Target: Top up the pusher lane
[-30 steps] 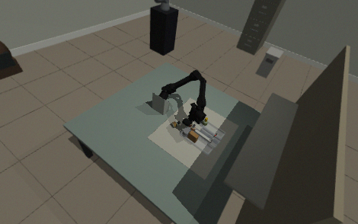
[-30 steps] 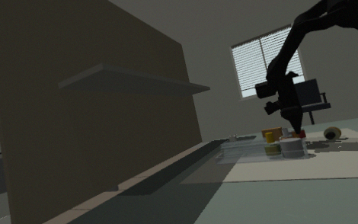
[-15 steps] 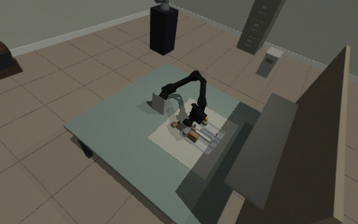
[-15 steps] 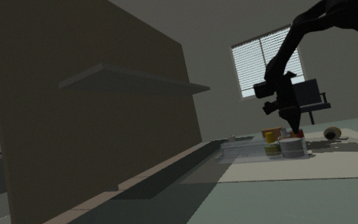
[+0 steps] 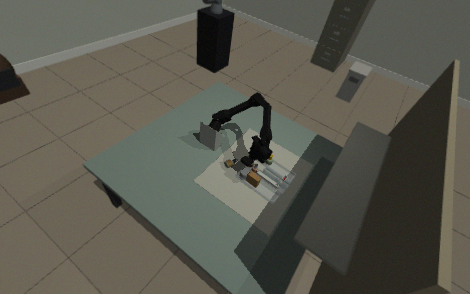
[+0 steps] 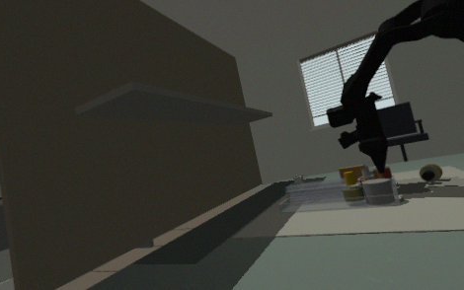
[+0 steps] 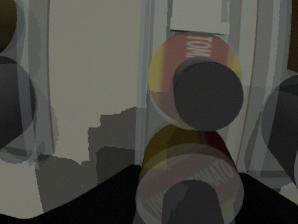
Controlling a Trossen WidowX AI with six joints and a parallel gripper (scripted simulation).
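My gripper tip is now 6 cm short of the cream mat, 1 cm to the right of it and 6 cm above it. Also, from my gripper tip: brown box 8 cm ahead, 8 cm to the right, 2 cm below; then grey lane rack 15 cm ahead, 1 cm to the left, 4 cm below.
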